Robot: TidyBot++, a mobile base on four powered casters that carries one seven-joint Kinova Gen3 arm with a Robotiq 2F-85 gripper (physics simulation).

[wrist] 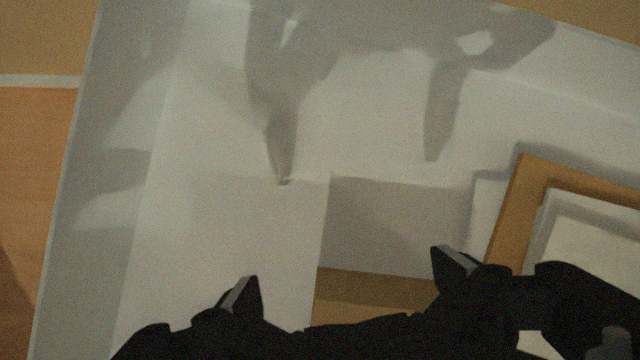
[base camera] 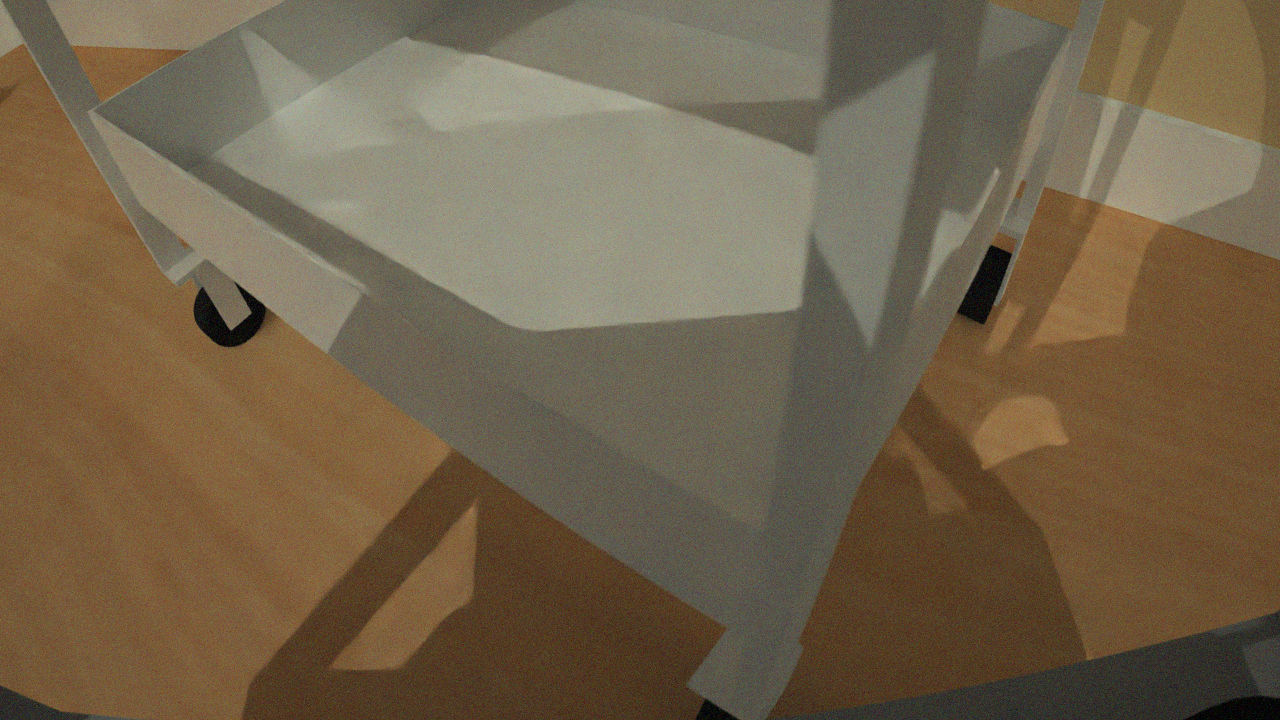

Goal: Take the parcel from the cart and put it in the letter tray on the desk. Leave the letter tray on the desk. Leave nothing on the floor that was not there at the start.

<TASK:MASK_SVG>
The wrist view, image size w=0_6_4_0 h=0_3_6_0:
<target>gripper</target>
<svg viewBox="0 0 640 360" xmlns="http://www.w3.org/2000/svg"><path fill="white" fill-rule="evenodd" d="M640 299L567 262L556 260L540 262L534 266L535 275L513 276L512 269L507 266L498 264L484 265L469 254L457 252L448 245L443 244L431 246L430 248L434 281L440 294L423 313L414 312L408 317L406 312L379 316L355 324L326 324L304 328L304 332L298 330L289 334L263 319L264 310L259 281L256 275L241 277L234 288L225 292L213 308L203 310L193 316L191 327L171 333L168 323L147 325L135 332L110 360L548 360L516 349L519 341L519 331L541 331L542 337L565 360L640 360Z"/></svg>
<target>brown cardboard parcel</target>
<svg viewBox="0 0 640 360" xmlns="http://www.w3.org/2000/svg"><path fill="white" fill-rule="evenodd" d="M310 327L326 324L355 324L379 316L406 312L407 316L410 317L414 312L423 313L440 292L436 288L435 281L430 279L317 266Z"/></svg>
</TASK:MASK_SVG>
